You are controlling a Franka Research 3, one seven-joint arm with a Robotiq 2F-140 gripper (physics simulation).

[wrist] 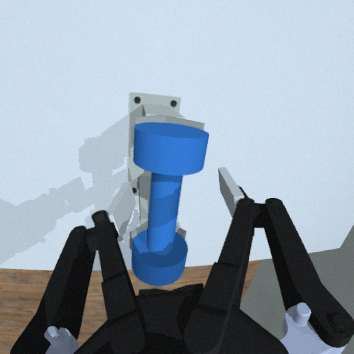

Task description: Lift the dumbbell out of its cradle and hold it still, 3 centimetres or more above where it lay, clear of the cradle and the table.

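The blue dumbbell point(165, 210) lies in its pale grey cradle point(155, 98), its larger-looking disc towards the top of the wrist view and its other disc nearer the gripper's base. The cradle is a plate with dark holes and raised supports, partly hidden under the dumbbell. My gripper point(174, 185) is open, with one pale finger pad to the left of the dumbbell's handle and the other to the right. A gap shows between the handle and the right pad; the left pad stands in front of the cradle's left edge. Nothing is held.
The pale blue-white table top point(280, 90) spreads around the cradle. Its edge runs across the lower part of the view, with a brown wooden floor point(25, 295) and a grey-green surface point(325, 280) beyond it. Shadows of the arm and dumbbell fall to the left.
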